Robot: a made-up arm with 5 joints.
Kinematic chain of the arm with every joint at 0, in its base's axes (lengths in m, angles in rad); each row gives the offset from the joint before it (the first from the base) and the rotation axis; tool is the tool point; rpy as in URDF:
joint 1: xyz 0.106 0 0.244 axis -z
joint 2: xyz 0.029 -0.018 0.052 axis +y
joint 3: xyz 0.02 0 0.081 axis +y
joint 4: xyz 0.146 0 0.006 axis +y
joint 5: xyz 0.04 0.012 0 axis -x
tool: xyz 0 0 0 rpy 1.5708 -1.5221 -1.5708
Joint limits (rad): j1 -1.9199..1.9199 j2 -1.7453..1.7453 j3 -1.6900..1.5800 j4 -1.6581..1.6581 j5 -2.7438..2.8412
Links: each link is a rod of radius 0.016 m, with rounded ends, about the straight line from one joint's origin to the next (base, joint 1, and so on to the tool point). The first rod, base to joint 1, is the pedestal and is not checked.
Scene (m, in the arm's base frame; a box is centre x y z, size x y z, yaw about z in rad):
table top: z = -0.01
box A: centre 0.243 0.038 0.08 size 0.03 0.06 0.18 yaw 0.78
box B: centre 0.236 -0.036 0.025 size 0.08 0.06 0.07 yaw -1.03
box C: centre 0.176 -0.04 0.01 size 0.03 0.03 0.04 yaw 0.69
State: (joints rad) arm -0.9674 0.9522 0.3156 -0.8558 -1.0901
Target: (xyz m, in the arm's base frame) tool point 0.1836 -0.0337 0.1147
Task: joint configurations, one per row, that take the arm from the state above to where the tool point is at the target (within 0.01 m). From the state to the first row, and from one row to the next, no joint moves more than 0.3 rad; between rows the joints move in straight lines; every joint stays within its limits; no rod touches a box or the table.
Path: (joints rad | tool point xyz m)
1: -0.9726 0.7981 0.5959 -0.6785 -1.2143 | 0.2026 0.1311 0.1693
2: -0.9777 0.6440 0.8761 -0.5012 -1.3385 | 0.1825 0.1028 0.1692
3: -0.9829 0.4899 1.1564 -0.3239 -1.4627 | 0.1607 0.0712 0.1733
4: -0.9880 0.3358 1.4366 -0.1466 -1.5869 | 0.1380 0.0376 0.1817
5: -0.7227 0.5468 1.2543 -0.2681 -1.4875 | 0.1566 0.0367 0.1713
6: -0.4573 0.7579 1.0721 -0.3897 -1.3882 | 0.1740 0.0268 0.1588
7: -0.1920 0.9689 0.8898 -0.5113 -1.2888 | 0.1859 0.0094 0.1447
8: 0.0734 1.1800 0.7075 -0.6329 -1.1895 | 0.1895 -0.0122 0.1297
9: 0.3387 1.3910 0.5252 -0.7545 -1.0901 | 0.1836 -0.0337 0.1147

